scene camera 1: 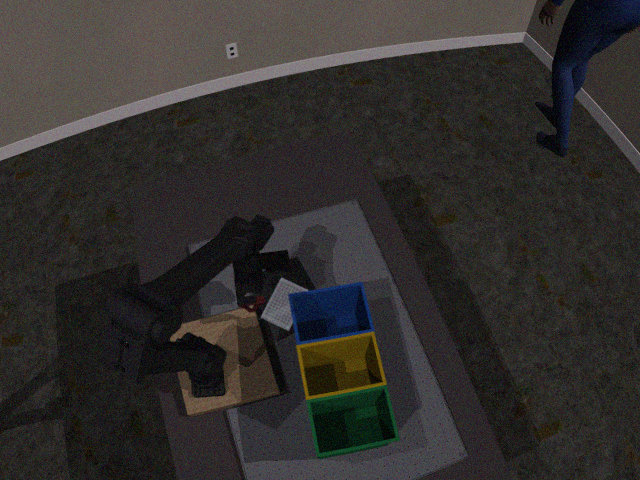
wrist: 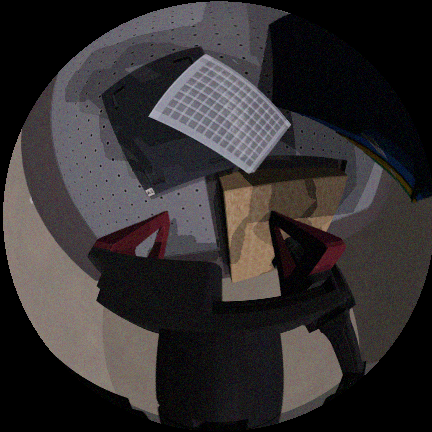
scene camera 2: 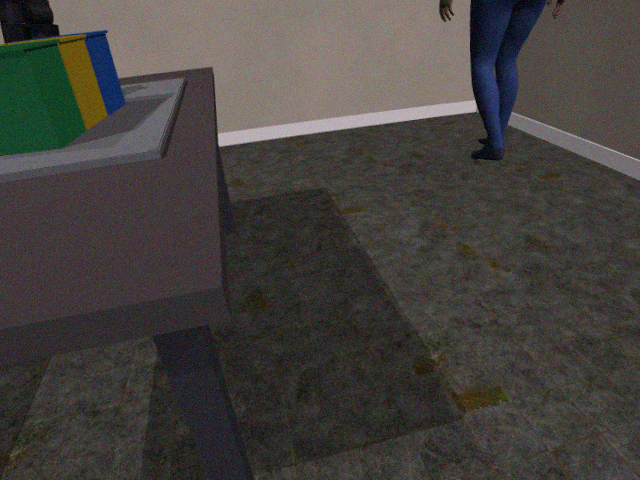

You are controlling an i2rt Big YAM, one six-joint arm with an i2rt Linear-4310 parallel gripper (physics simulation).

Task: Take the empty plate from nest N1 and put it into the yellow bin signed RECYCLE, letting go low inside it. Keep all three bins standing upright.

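Where they show: gripper, between the fingertips: (scene camera 1: 249, 296) (wrist: 218, 216); arm's base, origin of its link: (scene camera 1: 207, 374) (wrist: 297, 246).
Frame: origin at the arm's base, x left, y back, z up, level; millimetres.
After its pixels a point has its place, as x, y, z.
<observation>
The white gridded plate (scene camera 1: 283, 304) {181, -221, -10} (wrist: 222, 112) {188, -224, -10} lies askew, overlapping a dark nest base (wrist: 132, 135) {283, -205, -14}, with one corner by the wooden block. Its nest label cannot be read. My gripper (scene camera 1: 252, 301) {193, -136, 42} (wrist: 218, 216) {193, -136, 42} is open and empty, red fingertips wide apart, near the plate's left side in scene camera 1. The yellow bin (scene camera 1: 356, 353) {2, -390, 26} (scene camera 2: 82, 77) {-61, -420, 73} stands upright between the blue bin (scene camera 1: 330, 310) {131, -343, 26} (scene camera 2: 105, 74) {61, -418, 61} and the green bin (scene camera 1: 369, 408) {-138, -404, -23} (scene camera 2: 31, 98) {-245, -409, 69}, both upright. The RECYCLE sign does not show. The yellow bin's inside is partly in shadow.
A wooden block (scene camera 1: 255, 382) {-32, -124, -6} (wrist: 250, 242) {130, -45, 6} stands left of the bins, with the arm's dark base part (scene camera 1: 206, 369) {-39, -39, 181} over it. The blue bin stands close to the plate's right side. A person in blue (scene camera 1: 568, 67) (scene camera 2: 493, 67) stands away from the table.
</observation>
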